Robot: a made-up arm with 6 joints. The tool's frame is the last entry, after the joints.
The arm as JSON. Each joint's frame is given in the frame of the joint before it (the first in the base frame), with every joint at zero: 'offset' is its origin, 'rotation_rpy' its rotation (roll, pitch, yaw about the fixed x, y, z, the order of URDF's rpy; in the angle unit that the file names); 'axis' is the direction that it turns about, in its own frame. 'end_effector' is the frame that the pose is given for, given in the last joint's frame.
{
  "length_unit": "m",
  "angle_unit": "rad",
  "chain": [
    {
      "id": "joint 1",
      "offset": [
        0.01,
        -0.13,
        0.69
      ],
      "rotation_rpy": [
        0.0,
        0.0,
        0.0
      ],
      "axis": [
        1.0,
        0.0,
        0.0
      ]
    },
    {
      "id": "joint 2",
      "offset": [
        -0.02,
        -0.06,
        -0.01
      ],
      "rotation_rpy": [
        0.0,
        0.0,
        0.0
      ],
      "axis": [
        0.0,
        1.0,
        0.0
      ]
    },
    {
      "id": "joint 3",
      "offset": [
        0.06,
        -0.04,
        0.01
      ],
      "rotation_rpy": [
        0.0,
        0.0,
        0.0
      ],
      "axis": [
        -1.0,
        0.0,
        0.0
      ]
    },
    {
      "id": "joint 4",
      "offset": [
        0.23,
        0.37,
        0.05
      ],
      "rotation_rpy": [
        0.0,
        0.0,
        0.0
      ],
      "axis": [
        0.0,
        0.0,
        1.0
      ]
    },
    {
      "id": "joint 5",
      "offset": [
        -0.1,
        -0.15,
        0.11
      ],
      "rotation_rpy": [
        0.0,
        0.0,
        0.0
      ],
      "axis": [
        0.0,
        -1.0,
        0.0
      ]
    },
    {
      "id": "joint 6",
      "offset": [
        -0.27,
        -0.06,
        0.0
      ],
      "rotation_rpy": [
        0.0,
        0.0,
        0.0
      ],
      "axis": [
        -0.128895,
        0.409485,
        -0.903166
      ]
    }
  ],
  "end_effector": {
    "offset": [
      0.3,
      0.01,
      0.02
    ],
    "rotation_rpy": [
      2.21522,
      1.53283,
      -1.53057
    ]
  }
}
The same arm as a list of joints. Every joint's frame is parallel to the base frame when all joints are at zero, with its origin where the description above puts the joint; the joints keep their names.
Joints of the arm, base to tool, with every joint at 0 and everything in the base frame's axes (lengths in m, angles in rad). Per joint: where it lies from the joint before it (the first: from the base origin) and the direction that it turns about. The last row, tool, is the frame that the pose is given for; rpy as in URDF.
joint 1: xyz 0.01 -0.13 0.69 axis 1 0 0
joint 2: xyz -0.02 -0.06 -0.01 axis 0 1 0
joint 3: xyz 0.06 -0.04 0.01 axis -1 0 0
joint 4: xyz 0.23 0.37 0.05 axis 0 0 1
joint 5: xyz -0.1 -0.15 0.11 axis 0 -1 0
joint 6: xyz -0.27 -0.06 0 axis -0.128895 0.409485 -0.903166
tool: xyz 0.3 0.01 0.02 rpy 2.2152 1.5328 -1.5306

